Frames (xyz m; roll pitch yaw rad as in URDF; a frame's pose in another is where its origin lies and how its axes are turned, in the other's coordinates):
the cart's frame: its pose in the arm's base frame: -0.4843 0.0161 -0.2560 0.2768 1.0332 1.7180
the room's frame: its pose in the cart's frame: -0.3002 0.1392 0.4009 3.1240 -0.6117 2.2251
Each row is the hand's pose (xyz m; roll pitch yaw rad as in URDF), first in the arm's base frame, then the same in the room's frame.
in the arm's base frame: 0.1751 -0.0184 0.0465 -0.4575 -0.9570 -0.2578
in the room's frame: -0.5792 -0.4744 -0.1910 -1.7808 0.2310 -1.2322
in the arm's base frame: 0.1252 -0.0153 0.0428 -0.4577 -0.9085 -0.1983
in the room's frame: -0.5554 -0.4383 -0.1656 -1.7429 0.2779 -1.2709
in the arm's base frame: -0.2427 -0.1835 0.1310 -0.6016 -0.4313 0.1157
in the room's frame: -0.3447 -0.3311 0.1743 -1.8832 0.6561 -1.6978
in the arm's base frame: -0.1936 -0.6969 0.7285 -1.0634 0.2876 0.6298
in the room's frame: -0.0446 -0.9612 0.5430 2.9069 1.0878 -2.9943
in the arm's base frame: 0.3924 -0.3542 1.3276 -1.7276 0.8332 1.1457
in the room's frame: 0.2350 -1.5372 -0.0972 1.2008 0.6759 2.3597
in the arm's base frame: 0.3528 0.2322 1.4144 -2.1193 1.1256 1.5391
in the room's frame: 0.5005 -1.2863 -0.5658 0.4286 0.3253 2.2591
